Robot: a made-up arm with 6 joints.
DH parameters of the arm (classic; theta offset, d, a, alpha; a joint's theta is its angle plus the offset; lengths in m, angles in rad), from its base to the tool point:
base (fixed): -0.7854 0 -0.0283 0
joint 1: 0.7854 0.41 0 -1.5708
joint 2: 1.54 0 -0.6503 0
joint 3: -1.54 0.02 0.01 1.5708
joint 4: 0 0.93 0.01 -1.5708
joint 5: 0 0 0 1.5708
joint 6: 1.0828 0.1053 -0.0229 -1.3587
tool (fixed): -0.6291 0.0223 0 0
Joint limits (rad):
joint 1: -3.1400..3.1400
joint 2: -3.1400..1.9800
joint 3: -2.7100..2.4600
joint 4: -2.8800..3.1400
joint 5: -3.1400..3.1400
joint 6: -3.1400..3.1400
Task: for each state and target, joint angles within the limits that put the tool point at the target. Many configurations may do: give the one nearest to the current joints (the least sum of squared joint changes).
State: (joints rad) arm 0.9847 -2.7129 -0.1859 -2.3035 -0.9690 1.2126
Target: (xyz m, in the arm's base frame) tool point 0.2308 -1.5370 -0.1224
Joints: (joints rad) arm 1.7844 -1.9471 0.0743 -2.3328 -0.6978 1.2923
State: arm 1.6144 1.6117 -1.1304 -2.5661 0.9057 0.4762
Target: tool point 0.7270 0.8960 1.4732
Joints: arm 0.8690 1.3152 -0.7155 -2.5127 0.7917 0.4307
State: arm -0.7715 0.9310 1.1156 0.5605 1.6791 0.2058
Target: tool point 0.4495 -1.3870 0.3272
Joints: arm -1.2941 1.1392 0.7026 0.5410 1.4873 0.1833
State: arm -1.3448 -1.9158 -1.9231 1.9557 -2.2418 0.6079
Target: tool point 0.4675 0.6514 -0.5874
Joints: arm -2.2648 -1.7872 -1.2354 2.0626 -2.1841 0.6502
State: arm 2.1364 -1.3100 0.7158 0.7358 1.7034 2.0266
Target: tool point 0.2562 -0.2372 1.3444
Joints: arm 2.5542 -1.3998 1.5818 0.5771 1.8464 2.0256
